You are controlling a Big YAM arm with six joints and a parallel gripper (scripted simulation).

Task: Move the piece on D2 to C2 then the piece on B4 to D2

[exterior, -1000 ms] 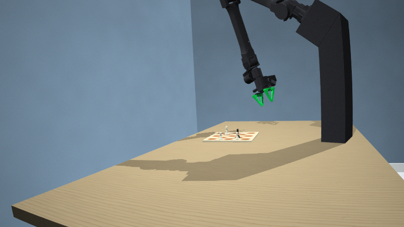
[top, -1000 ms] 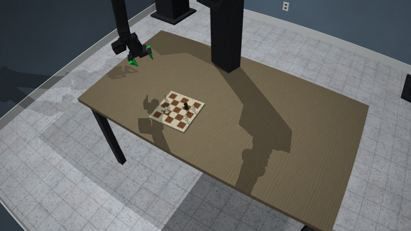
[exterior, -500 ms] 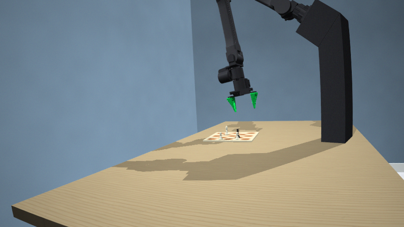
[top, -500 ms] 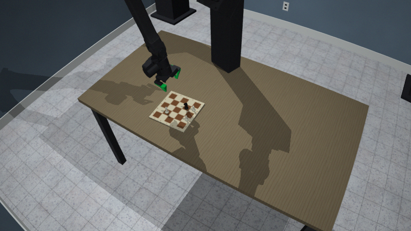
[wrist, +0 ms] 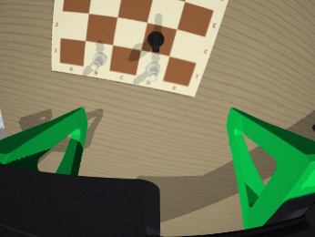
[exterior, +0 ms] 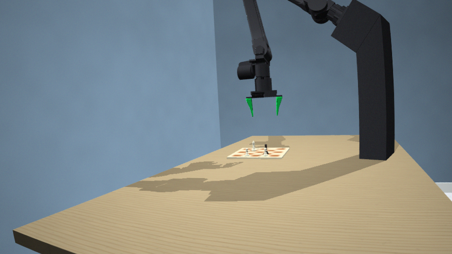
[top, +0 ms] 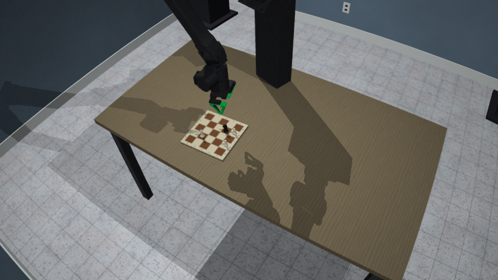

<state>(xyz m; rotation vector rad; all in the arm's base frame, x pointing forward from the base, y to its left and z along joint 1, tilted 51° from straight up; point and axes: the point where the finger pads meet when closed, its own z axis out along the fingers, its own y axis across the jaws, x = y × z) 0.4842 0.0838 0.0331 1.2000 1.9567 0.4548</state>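
The black piece is 1 cm to the right of my hand and 15 cm below it. The rest, counted from my hand: chessboard (4 cm ahead, 4 cm to the right, 16 cm below); white pawn (9 cm ahead, 7 cm to the right, 14 cm below).
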